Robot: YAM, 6 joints.
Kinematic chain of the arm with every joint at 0, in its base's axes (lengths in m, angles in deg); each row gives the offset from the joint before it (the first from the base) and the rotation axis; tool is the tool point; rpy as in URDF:
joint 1: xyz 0 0 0.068 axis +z
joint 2: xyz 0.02 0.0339 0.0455 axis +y
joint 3: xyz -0.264 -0.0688 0 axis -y
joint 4: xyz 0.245 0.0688 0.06 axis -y
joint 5: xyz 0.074 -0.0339 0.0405 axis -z
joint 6: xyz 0.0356 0 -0.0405 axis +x
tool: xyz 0 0 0 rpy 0 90 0
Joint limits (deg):
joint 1: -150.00..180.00
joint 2: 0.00..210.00
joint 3: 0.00..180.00
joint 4: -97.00..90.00
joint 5: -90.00..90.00
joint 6: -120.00..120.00
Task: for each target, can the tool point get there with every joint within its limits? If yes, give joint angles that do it. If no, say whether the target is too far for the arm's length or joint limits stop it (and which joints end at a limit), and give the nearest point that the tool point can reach.
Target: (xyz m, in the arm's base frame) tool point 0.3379 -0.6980 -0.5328
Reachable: no: too far | nearest point 0.2212 -0.4568 -0.2713 | short by 0.374 m
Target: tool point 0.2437 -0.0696 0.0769
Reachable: yes | joints -8.40 120.94 54.94 -66.85 69.04 72.66
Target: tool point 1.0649 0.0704 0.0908
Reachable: no: too far | nearest point 0.6443 0.0426 0.0999 | short by 0.422 m
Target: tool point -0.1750 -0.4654 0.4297
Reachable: yes | joints -113.97 127.44 141.86 -22.06 -55.03 -50.41
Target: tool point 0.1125 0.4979 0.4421
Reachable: yes | joints 80.71 139.28 143.76 52.73 59.34 -8.25
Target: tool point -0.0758 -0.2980 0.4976
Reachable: yes | joints 69.40 20.08 125.14 -46.29 72.53 -56.65
